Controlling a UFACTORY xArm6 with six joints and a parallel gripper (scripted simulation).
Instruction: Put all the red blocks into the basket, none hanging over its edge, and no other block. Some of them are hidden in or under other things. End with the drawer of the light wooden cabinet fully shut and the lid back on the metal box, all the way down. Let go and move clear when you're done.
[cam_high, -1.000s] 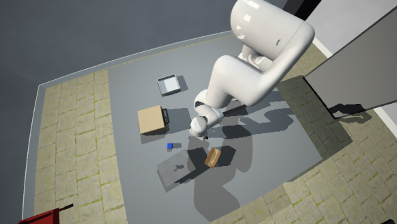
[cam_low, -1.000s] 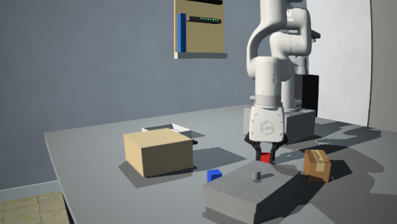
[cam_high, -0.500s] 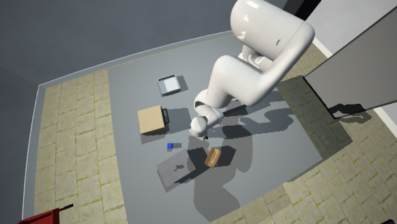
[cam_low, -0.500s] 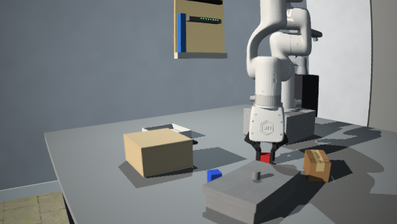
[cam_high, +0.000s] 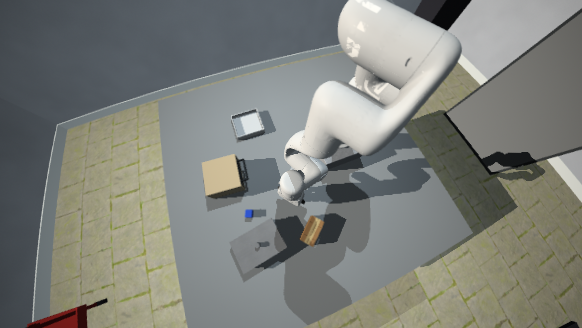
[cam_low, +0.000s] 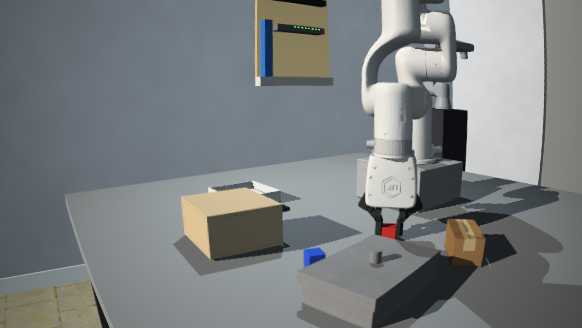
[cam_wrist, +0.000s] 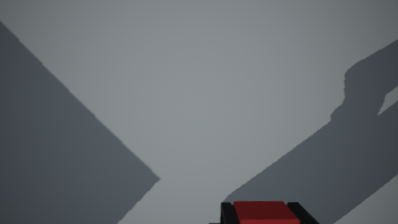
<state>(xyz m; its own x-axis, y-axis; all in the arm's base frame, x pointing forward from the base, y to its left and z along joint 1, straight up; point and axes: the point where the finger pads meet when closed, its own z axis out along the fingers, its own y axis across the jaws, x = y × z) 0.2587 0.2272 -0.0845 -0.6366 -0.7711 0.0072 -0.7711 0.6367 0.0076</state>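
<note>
Right now the white basket is 170 mm ahead of my hand, 420 mm to the right of it and 10 mm below it. Also, from my hand: blue block (190 mm ahead, 40 mm to the left, 10 mm below); green block (70 mm behind, 130 mm to the left, 10 mm below); cardboard box (60 mm behind, 150 mm to the left, 20 mm above).
</note>
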